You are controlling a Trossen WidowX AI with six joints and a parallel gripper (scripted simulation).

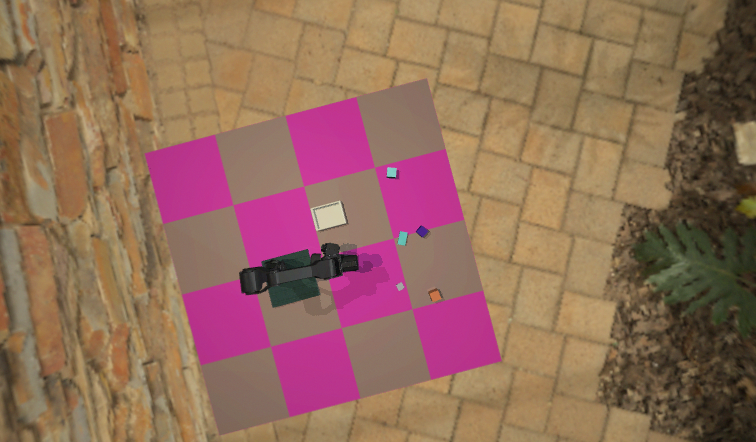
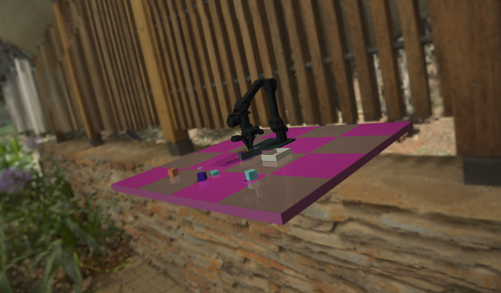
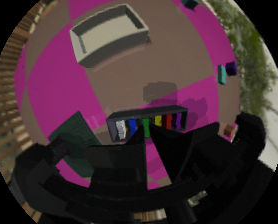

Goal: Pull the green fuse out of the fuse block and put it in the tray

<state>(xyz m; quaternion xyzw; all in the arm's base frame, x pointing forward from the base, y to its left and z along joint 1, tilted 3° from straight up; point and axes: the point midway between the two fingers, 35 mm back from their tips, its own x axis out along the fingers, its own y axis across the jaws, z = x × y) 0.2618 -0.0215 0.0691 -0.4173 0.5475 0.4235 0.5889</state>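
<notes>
My gripper tip is now 10 mm short of the beige tray, 190 mm to the right of it and 40 mm above it. From my gripper tip the other things lie so: green fuse (10 mm below).
</notes>
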